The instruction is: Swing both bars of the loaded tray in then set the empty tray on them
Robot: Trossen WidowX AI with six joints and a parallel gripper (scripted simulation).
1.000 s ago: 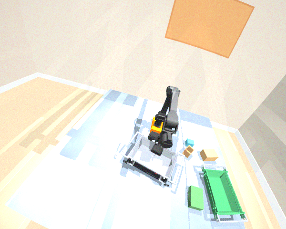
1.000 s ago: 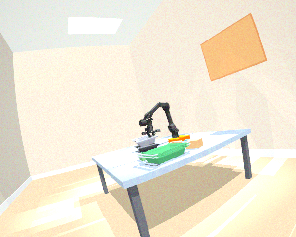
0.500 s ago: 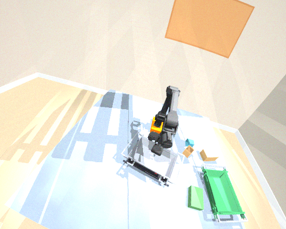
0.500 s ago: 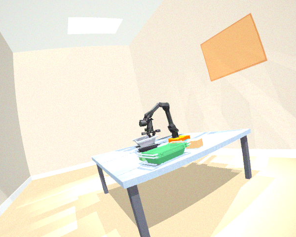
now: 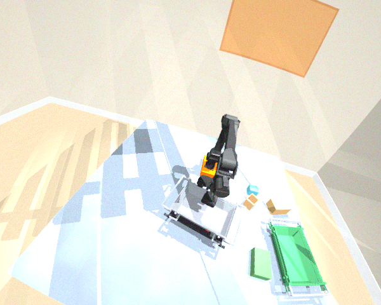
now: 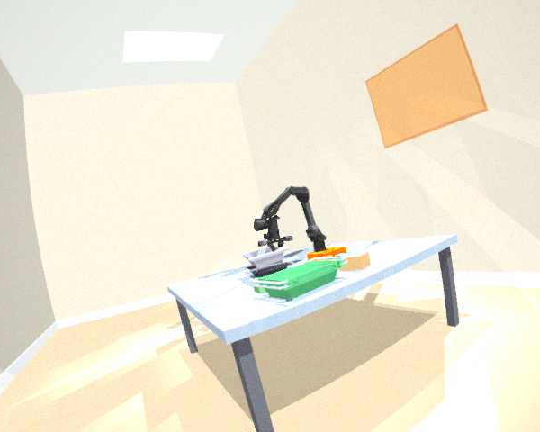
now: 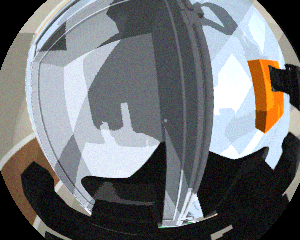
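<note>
Right now my gripper tip is 8 cm short of the clear tray, 3 cm below it and 1 cm to the left of it. The rest, counted from my gripper tip: green block (33 cm to the left, 17 cm ahead, 7 cm below); then tan wedge (43 cm to the left, 20 cm behind, 6 cm below); then cyan block (25 cm to the left, 25 cm behind, 6 cm below).
</note>
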